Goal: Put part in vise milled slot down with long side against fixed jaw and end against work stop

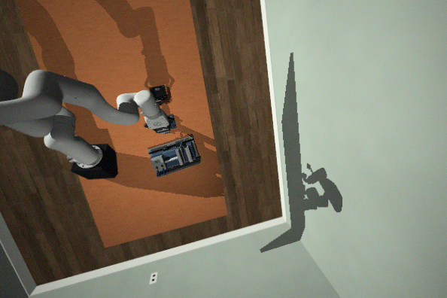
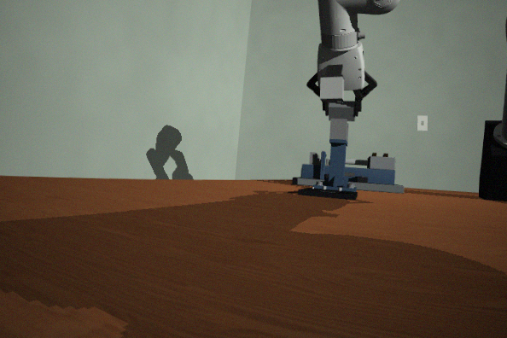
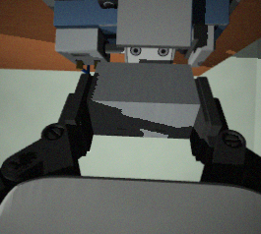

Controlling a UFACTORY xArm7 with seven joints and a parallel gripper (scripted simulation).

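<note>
My gripper is now 10 mm to the left of the grey part. From my hand the other things lie so: blue upright: 10 mm to the right, 130 mm below; grey jaw: 40 mm ahead, 230 mm to the right, 110 mm below; work stop: 70 mm ahead, 180 mm to the right, 100 mm below.
</note>
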